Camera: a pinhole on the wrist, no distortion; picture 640 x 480 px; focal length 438.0 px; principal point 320.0 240.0 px. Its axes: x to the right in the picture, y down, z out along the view. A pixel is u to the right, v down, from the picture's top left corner.
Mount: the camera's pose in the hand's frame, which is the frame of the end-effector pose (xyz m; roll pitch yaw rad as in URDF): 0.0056 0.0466 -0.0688 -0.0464 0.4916 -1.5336
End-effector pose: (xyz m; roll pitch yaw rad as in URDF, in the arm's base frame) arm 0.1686 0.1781 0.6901 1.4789 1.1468 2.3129
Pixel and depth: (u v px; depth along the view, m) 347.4 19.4 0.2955
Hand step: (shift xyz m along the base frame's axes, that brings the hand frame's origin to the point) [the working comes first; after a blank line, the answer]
In the camera's frame: 0.0185 -0.1488 0.2955

0.2420 0.0301 0.0716
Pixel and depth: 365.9 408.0 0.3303
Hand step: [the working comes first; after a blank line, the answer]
In the camera's frame: 0.0346 0.1267 0.3303

0.1825 0.1143 -0.1868
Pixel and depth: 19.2 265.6 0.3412
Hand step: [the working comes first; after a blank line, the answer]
In the camera's frame: -0.2343 0.0199 0.3412

0.1563 0.3199 0.0153
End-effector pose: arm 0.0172 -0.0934 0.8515 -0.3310 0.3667 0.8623
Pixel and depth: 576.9 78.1 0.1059
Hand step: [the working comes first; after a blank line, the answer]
In the camera's frame: 0.0621 -0.0391 0.1059

0.0329 -0.0507 0.0242
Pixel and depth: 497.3 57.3 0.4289
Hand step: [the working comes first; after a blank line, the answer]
In the camera's frame: 0.1736 -0.1789 0.4289

0.1617 -0.1569 0.3535
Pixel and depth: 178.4 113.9 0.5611
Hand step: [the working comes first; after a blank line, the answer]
In the camera's frame: -0.1814 -0.1615 0.5611

-0.0370 0.1186 0.5221
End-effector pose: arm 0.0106 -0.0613 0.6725 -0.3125 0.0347 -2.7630
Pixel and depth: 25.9 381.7 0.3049
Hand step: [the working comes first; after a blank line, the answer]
In the camera's frame: -0.2047 0.0986 0.3049

-0.0518 -0.2091 0.2464
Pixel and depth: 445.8 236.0 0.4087
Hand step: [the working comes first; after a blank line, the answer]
In the camera's frame: 0.1174 -0.0037 0.4087

-0.1000 0.1371 0.2997
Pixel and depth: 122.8 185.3 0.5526
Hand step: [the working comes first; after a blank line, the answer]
In the camera's frame: -0.2488 -0.0690 0.5526

0.0790 -0.1490 0.5123
